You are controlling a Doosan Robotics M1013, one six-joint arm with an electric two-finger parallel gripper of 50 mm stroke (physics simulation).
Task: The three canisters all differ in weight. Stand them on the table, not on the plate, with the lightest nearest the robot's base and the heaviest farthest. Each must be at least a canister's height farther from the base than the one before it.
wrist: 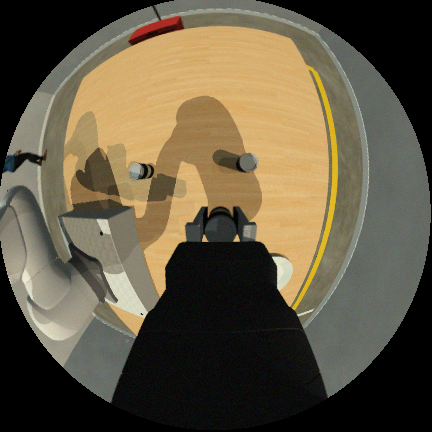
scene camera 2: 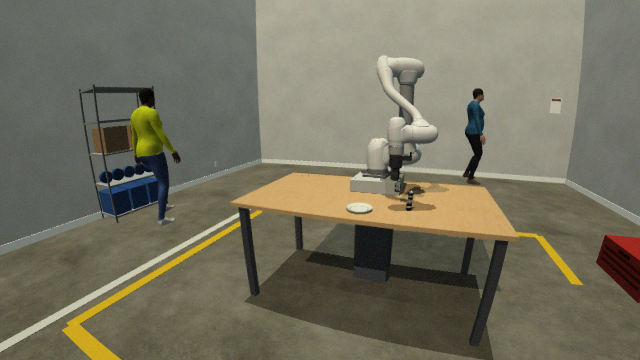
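Pixels of known places: gripper, between the fingertips: point(wrist: 219, 214) point(scene camera 2: 398, 189); arm's base, origin of its link: point(wrist: 91, 273) point(scene camera 2: 377, 175).
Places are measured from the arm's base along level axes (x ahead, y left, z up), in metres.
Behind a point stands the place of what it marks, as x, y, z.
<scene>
My gripper point(scene camera 2: 398, 183) {0.362, 0.262, 0.021} point(wrist: 219, 214) {0.362, 0.262, 0.021} is shut on a dark canister point(scene camera 2: 398, 188) point(wrist: 220, 223) {0.362, 0.264, 0.059}, seen end-on between the fingers in the wrist view, held upright above the table in front of the robot's base. A second canister point(scene camera 2: 410, 195) {0.215, 0.305, -0.052} point(wrist: 136, 171) {0.204, 0.302, -0.032}, black with light bands and a grey top, stands on the table point(scene camera 2: 295, 192) {0.421, -0.445, -0.082} point(wrist: 215, 55) {0.297, 0.644, -0.082} on the base side. A third canister point(scene camera 2: 409, 205) {0.410, 0.345, -0.050} point(wrist: 247, 162) {0.395, 0.338, -0.032} stands upright farther from the base. The white plate point(scene camera 2: 359, 208) {0.514, 0.080, -0.077} point(wrist: 284, 272) {0.572, 0.098, -0.076} lies on the table, partly hidden by the gripper body in the wrist view. Weights cannot be seen.
The robot's pale base block point(scene camera 2: 376, 186) {0.185, 0.061, -0.032} point(wrist: 92, 235) {0.091, 0.162, 0.006} stands at the table's back edge. A red cabinet point(scene camera 2: 620, 262) point(wrist: 157, 30) is beyond the table. A shelf rack point(scene camera 2: 123, 90) and a person in yellow point(scene camera 2: 148, 132) are at the left; a person in blue point(scene camera 2: 475, 117) is behind.
</scene>
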